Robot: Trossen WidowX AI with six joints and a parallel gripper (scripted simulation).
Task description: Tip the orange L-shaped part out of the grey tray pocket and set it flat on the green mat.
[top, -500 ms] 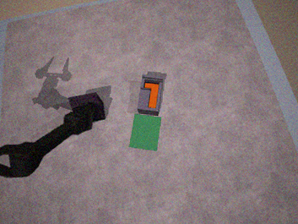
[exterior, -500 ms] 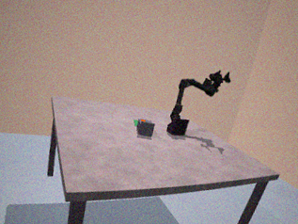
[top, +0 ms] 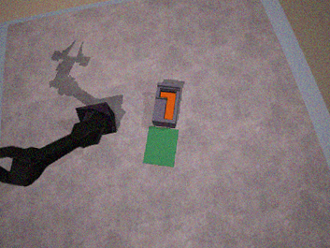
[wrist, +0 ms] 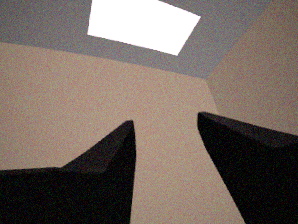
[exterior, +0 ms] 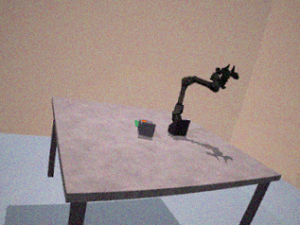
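Right now my gripper tip is 570 mm short of the orange L-shaped part, 30 mm to the left of it and 550 mm above it. Also, from my gripper tip: green mat: 510 mm ahead, 190 mm to the right, 610 mm below.
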